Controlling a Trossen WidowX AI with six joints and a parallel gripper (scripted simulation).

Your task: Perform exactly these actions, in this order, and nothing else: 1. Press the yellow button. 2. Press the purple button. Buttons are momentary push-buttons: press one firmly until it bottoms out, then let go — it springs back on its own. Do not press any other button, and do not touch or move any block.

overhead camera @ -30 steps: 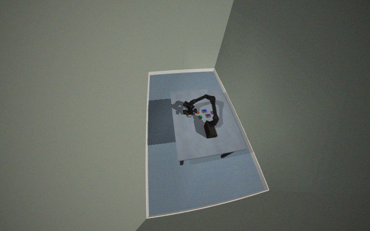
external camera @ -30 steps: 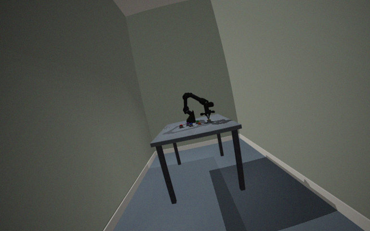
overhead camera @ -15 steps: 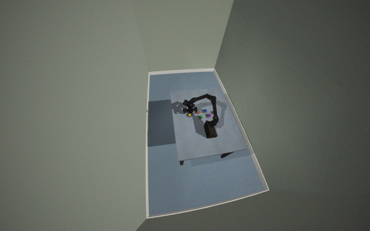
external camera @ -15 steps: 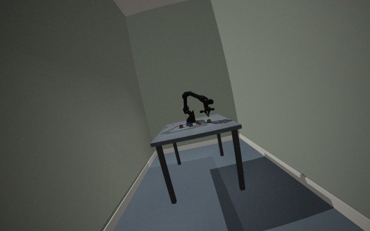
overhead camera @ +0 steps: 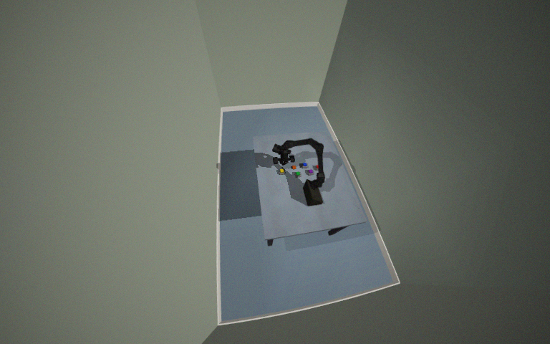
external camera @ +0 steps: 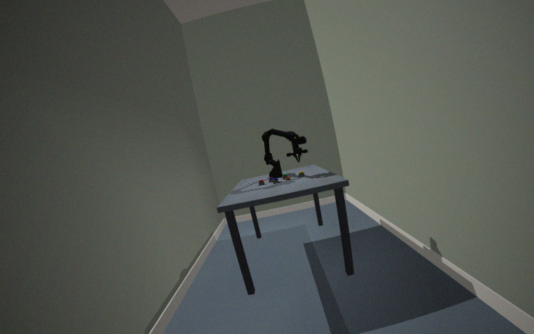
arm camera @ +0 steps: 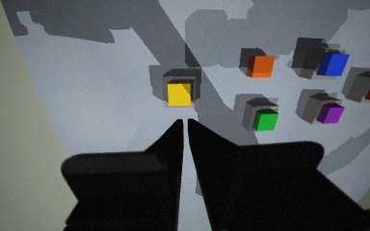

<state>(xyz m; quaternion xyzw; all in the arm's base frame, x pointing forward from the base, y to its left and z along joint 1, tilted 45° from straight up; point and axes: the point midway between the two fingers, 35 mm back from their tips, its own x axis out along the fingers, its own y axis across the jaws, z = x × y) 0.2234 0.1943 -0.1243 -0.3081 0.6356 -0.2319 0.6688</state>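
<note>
Right now the purple button is 2 cm behind my gripper tip, 28 cm to the right of it and 9 cm below it. Also, from my gripper tip: orange block (5 cm ahead, 13 cm to the right, 12 cm below); yellow button (9 cm below); green button (4 cm behind, 15 cm to the right, 9 cm below).
</note>
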